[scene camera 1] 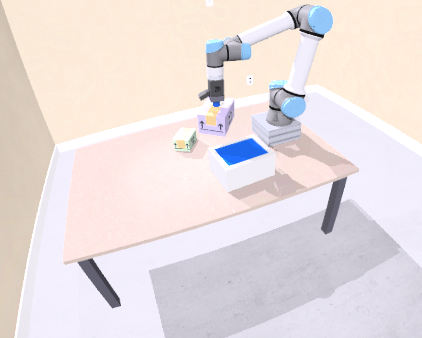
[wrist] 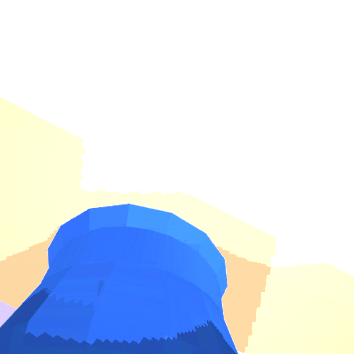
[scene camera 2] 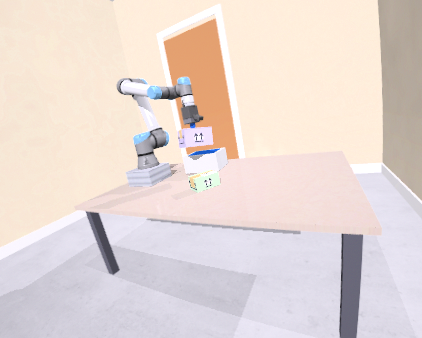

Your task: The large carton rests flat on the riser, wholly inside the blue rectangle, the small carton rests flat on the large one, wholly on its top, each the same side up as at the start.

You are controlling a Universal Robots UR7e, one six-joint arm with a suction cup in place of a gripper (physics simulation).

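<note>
The large carton, lilac with orange tape and upright arrows, hangs in the air on my gripper's blue suction cup, which presses on its taped top. The carton looks level, arrows pointing up. The small carton, pale green with tape and upward arrows, rests on the table, apart from the riser. The white riser stands on the table with the blue rectangle on its top. A shadow lies over part of the riser and its blue top.
The arm's grey striped base block stands on the table near the riser. The small carton is in front of the riser in the second scene view. Walls and a brown door are beyond the table.
</note>
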